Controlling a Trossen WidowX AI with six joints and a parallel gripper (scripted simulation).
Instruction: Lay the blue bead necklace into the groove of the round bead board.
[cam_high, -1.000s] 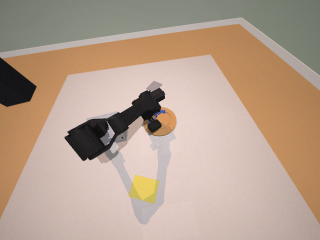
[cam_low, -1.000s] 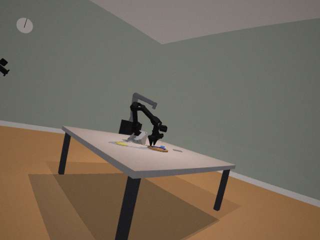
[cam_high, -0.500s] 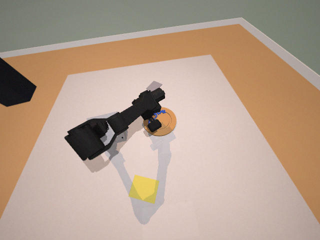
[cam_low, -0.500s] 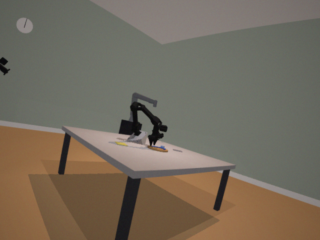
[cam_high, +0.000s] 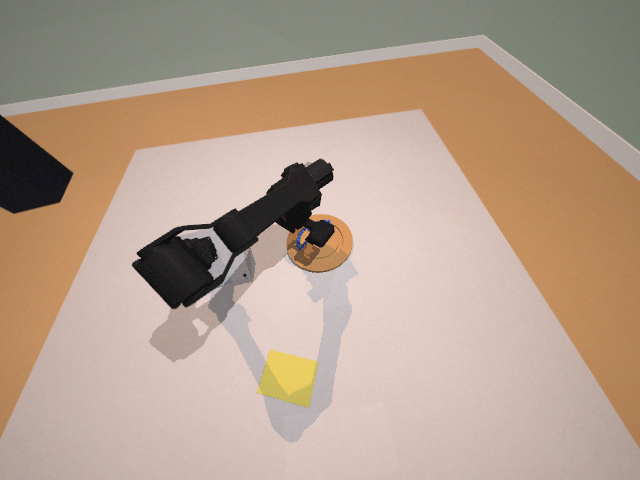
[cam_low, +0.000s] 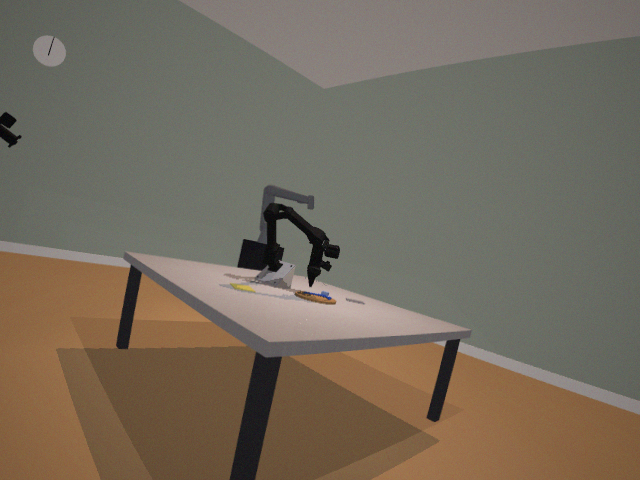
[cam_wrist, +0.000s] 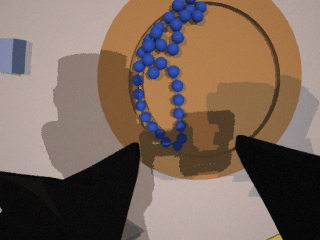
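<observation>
Now: gripper tip 4 cm short of the round bead board and 4 cm above it. Also, from my gripper tip: yellow square patch (12 cm behind, 32 cm to the right, 5 cm below); flat grey tile (8 cm ahead, 31 cm to the left, 5 cm below); light blue cube (4 cm behind, 20 cm to the left, 4 cm below).
</observation>
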